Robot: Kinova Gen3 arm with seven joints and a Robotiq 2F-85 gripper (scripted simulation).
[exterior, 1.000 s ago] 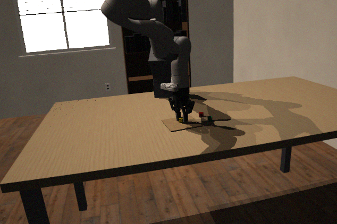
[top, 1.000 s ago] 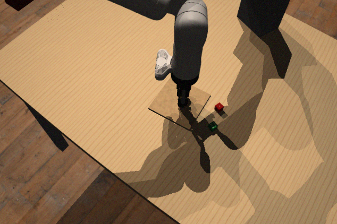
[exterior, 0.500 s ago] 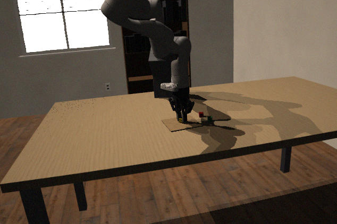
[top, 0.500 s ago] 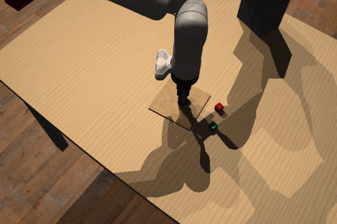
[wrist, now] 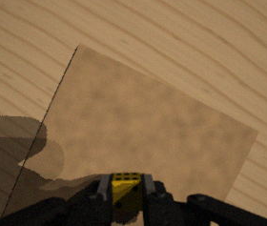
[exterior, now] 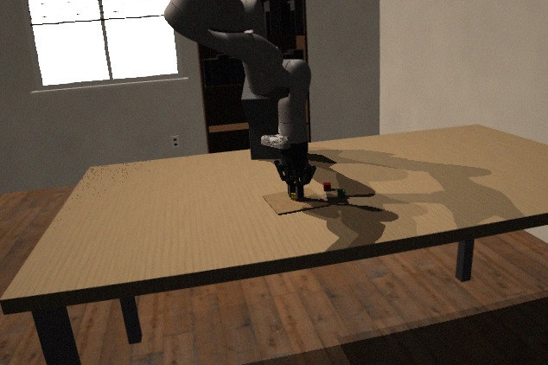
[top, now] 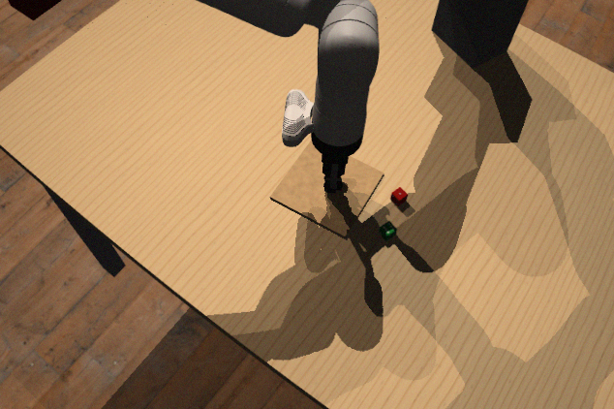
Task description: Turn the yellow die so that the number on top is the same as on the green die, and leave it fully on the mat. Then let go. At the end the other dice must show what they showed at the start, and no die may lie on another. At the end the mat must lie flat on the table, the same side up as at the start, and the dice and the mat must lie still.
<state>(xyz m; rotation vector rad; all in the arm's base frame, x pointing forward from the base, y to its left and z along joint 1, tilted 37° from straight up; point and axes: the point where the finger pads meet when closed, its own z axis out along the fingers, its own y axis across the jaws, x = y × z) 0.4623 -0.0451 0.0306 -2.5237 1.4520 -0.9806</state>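
The yellow die lies 10 mm below my hand. Also, from my hand: red die (110 mm to the left, 30 mm behind, 20 mm below); green die (120 mm to the left, 30 mm ahead, 20 mm below); brown mat (20 mm below).
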